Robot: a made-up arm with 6 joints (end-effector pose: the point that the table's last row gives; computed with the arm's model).
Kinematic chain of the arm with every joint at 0, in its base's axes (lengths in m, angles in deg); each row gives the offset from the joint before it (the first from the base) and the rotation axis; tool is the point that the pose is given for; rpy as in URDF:
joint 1: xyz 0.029 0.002 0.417 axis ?
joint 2: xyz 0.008 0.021 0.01 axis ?
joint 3: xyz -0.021 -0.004 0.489 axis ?
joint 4: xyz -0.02 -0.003 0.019 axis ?
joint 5: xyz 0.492 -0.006 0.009 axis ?
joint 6: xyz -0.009 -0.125 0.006 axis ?
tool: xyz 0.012 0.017 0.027 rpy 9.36 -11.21 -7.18
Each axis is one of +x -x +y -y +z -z.
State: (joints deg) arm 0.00 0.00 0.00 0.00 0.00 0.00
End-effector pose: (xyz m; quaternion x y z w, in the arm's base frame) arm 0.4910 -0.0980 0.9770 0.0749 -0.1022 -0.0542 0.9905
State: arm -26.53 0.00 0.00 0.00 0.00 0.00
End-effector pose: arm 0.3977 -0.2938 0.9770 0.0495 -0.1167 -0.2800 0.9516
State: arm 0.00 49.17 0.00 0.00 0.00 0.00
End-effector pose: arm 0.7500 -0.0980 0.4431 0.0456 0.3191 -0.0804 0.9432
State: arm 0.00 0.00 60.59 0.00 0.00 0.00
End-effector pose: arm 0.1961 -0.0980 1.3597 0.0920 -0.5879 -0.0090 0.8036
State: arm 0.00 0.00 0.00 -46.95 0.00 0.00
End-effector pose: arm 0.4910 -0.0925 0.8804 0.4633 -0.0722 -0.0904 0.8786
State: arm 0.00 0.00 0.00 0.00 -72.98 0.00
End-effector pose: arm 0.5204 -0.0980 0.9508 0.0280 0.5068 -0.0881 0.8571
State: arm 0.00 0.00 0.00 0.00 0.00 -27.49
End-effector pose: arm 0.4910 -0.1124 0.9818 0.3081 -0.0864 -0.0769 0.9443
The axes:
joint 1: +z
joint 2: +y
joint 3: -y
joint 4: -x
joint 5: -y
joint 6: -x

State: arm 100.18 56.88 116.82 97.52 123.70 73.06
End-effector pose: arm -0.1059 0.5281 1.1790 -0.2603 0.8586 0.2988 0.3252
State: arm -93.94 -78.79 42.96 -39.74 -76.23 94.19
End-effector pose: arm 0.0069 0.6839 0.9170 -0.8372 0.0403 -0.3716 0.3991
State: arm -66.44 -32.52 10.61 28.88 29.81 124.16
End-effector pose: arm -0.0429 -0.0686 1.2098 0.8766 -0.1686 0.4382 0.1059
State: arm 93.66 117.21 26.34 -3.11 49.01 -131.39
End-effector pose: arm 0.1478 0.4779 -0.2515 0.4936 0.6801 -0.0870 0.5351
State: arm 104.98 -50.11 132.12 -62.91 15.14 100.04
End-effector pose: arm 0.2812 -0.8232 0.7847 0.8396 -0.4539 -0.2806 0.1017
